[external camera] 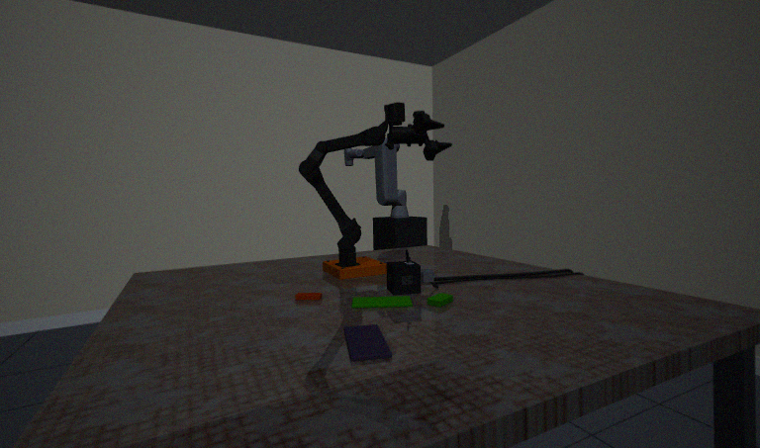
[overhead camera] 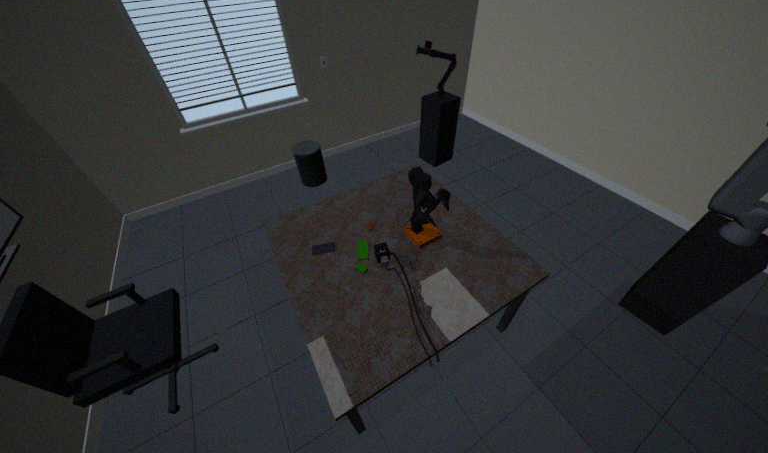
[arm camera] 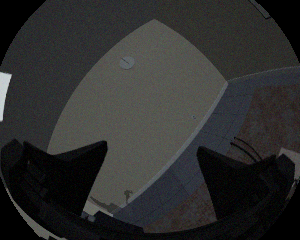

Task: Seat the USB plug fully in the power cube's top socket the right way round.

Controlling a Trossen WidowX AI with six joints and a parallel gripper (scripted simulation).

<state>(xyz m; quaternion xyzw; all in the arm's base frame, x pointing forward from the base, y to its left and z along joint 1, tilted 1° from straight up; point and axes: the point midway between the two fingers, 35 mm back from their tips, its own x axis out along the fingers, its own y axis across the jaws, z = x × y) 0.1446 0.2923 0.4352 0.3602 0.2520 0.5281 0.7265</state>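
Now: the USB plug 38 cm below my gripper tip, 28 cm to the right of it and 13 cm ahead of it. The rest, counted from my gripper tip: small green block (46 cm below, 30 cm to the right, 28 cm ahead); long green block (47 cm below, 41 cm to the right, 20 cm ahead); small orange block (55 cm to the right, 47 cm below, 5 cm ahead).
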